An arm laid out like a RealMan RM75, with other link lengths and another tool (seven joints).
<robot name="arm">
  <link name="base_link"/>
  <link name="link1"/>
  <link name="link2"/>
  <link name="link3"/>
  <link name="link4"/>
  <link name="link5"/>
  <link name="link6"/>
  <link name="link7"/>
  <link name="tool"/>
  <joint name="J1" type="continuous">
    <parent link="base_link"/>
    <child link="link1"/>
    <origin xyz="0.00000 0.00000 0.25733" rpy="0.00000 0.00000 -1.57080"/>
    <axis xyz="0 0 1"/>
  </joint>
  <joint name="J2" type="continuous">
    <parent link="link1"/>
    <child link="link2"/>
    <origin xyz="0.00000 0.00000 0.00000" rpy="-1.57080 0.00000 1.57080"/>
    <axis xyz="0 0 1"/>
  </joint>
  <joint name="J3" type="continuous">
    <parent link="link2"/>
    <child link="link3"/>
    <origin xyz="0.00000 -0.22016 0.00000" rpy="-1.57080 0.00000 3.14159"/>
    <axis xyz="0 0 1"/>
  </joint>
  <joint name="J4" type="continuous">
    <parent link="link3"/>
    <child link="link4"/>
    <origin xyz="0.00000 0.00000 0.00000" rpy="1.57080 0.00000 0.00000"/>
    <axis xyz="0 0 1"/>
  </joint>
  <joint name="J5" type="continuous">
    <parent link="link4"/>
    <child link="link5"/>
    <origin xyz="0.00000 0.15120 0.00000" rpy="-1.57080 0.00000 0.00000"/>
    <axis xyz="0 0 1"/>
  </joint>
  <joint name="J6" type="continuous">
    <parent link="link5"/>
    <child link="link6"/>
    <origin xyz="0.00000 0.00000 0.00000" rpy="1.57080 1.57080 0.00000"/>
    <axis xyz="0 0 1"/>
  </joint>
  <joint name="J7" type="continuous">
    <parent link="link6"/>
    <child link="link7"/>
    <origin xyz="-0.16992 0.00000 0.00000" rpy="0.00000 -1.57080 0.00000"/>
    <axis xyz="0 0 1"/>
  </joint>
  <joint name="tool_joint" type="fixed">
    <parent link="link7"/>
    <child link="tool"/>
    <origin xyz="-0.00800 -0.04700 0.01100" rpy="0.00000 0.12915 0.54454"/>
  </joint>
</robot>
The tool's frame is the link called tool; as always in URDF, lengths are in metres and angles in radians. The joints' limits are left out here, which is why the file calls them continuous.
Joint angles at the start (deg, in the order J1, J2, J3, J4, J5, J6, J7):
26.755, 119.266, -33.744, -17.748, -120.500, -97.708, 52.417
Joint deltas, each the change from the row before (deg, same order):
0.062, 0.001, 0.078, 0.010, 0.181, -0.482, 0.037
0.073, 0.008, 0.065, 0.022, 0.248, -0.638, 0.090
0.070, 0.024, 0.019, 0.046, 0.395, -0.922, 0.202
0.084, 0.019, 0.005, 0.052, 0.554, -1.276, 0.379
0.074, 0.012, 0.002, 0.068, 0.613, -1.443, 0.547
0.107, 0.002, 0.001, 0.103, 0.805, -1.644, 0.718
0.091, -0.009, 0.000, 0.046, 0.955, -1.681, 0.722
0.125, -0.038, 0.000, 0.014, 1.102, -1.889, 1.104
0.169, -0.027, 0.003, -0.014, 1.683, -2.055, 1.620
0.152, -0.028, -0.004, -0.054, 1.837, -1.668, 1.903
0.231, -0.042, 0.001, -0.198, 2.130, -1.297, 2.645
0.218, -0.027, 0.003, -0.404, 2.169, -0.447, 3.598
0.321, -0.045, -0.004, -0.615, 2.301, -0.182, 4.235
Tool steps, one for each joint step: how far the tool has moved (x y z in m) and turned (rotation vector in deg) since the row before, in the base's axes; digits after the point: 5 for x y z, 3 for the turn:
-0.00181, -0.00003, 0.00057, -0.031, 0.520, 0.176
-0.00240, -0.00023, 0.00069, -0.096, 0.696, 0.207
-0.00344, -0.00070, 0.00089, -0.225, 1.029, 0.233
-0.00459, -0.00110, 0.00140, -0.369, 1.412, 0.259
-0.00501, -0.00150, 0.00171, -0.510, 1.596, 0.200
-0.00584, -0.00153, 0.00224, -0.577, 1.889, 0.169
-0.00587, -0.00117, 0.00278, -0.446, 1.946, 0.194
-0.00643, -0.00134, 0.00354, -0.656, 2.179, 0.094
-0.00772, -0.00056, 0.00469, -0.649, 2.680, -0.178
-0.00683, 0.00023, 0.00474, -0.606, 2.474, -0.513
-0.00649, 0.00152, 0.00516, -0.759, 2.370, -1.006
-0.00479, 0.00282, 0.00453, -1.119, 1.847, -1.905
-0.00478, 0.00374, 0.00496, -1.363, 1.772, -2.148

